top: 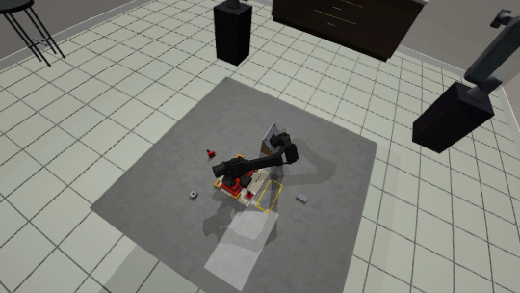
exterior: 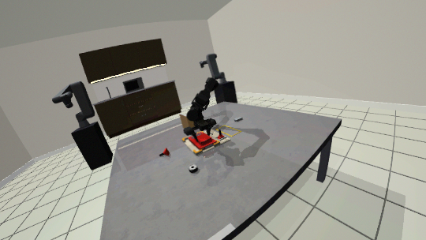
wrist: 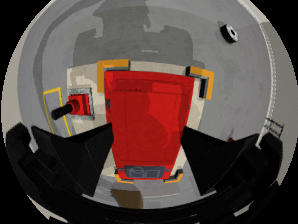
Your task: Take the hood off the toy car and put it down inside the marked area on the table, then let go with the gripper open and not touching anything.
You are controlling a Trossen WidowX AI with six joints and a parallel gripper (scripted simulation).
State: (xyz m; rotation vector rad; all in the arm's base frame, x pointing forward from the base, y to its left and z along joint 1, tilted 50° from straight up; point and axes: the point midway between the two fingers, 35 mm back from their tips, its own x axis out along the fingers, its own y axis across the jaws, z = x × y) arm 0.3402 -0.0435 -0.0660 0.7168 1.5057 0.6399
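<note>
My gripper tip is 20 mm short of the black peg and 110 mm to the right of it. Round my gripper tip: red hood (10 mm above); then dark wheel (170 mm ahead, 160 mm to the right, 30 mm below).
</note>
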